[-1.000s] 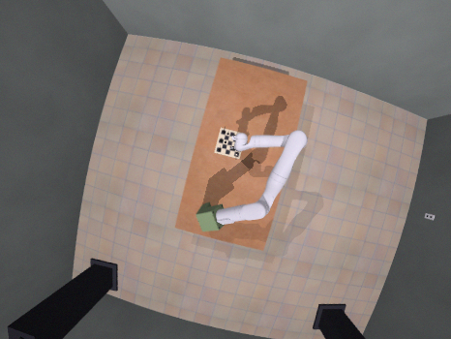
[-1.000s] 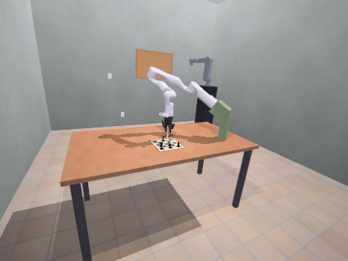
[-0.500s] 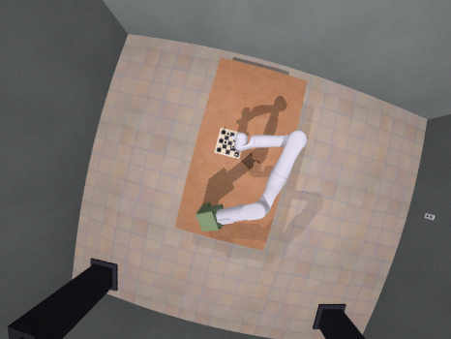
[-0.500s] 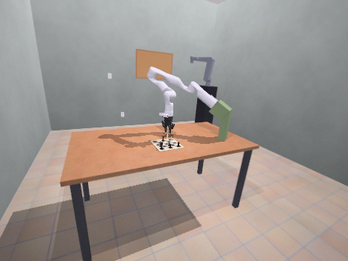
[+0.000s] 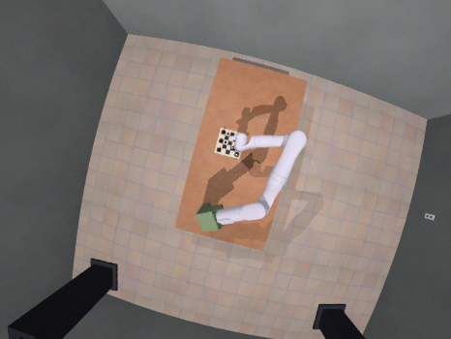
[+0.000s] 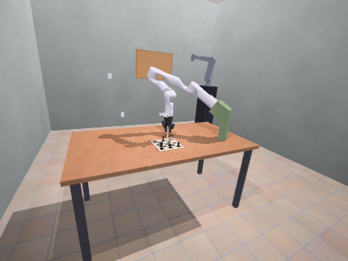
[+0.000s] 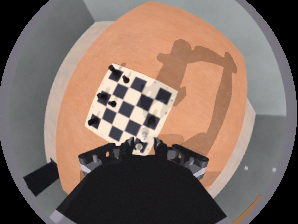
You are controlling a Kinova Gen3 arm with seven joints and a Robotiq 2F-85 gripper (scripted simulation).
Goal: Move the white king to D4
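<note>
The white king is 60 mm below my hand. Round my hand: white piece 40 mm behind, 80 mm below; chessboard 50 mm ahead, 70 mm to the left, 90 mm below.
</note>
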